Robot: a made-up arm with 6 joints.
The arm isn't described. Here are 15 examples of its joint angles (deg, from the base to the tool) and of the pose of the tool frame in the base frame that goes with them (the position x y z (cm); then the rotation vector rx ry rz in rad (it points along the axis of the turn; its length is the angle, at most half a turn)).
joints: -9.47 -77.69 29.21 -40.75 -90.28 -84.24
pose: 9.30 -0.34 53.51 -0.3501 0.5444 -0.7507
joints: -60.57 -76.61 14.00 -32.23 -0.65 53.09
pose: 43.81 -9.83 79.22 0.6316 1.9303 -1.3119
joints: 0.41 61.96 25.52 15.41 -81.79 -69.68
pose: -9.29 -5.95 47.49 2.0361 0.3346 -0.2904
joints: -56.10 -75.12 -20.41 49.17 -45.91 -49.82
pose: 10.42 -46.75 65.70 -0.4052 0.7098 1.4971
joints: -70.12 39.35 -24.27 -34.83 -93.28 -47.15
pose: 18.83 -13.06 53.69 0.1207 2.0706 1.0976
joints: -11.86 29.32 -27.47 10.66 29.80 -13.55
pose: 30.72 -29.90 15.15 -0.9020 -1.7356 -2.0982
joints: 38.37 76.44 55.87 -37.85 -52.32 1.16
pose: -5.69 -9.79 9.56 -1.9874 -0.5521 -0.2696
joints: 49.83 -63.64 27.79 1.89 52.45 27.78
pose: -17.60 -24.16 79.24 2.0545 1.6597 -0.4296
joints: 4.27 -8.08 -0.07 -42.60 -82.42 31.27
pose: 26.87 -17.04 48.21 1.5654 1.4153 -1.9809
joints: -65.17 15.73 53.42 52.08 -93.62 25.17
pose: 8.56 -18.59 50.89 2.4512 0.5149 -0.6268
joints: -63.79 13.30 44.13 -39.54 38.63 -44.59
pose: 42.62 -42.32 5.26 -1.7549 -1.5372 -1.1129
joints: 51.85 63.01 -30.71 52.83 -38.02 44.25
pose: -14.23 5.52 12.83 2.5710 0.4506 1.4114
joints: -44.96 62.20 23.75 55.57 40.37 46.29
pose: 15.17 -30.98 8.35 -1.1045 -2.0232 -1.6742
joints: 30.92 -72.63 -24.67 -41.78 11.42 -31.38
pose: 13.22 -32.09 71.24 1.8776 1.8127 -0.8979
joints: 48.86 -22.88 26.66 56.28 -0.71 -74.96
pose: -39.50 6.55 30.71 0.1774 -0.1881 0.3026
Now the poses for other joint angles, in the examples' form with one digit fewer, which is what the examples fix.
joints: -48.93 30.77 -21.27 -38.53 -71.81 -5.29
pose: 28.5 -5.8 50.0 0.395 2.547 0.034
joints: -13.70 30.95 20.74 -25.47 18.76 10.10
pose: 20.7 -38.2 6.4 -1.463 -1.791 -0.949
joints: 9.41 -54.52 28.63 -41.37 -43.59 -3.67
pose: 11.0 -21.0 76.4 1.704 0.852 -1.327
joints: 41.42 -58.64 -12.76 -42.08 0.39 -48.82
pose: -1.7 -28.0 72.4 1.897 1.322 -0.543
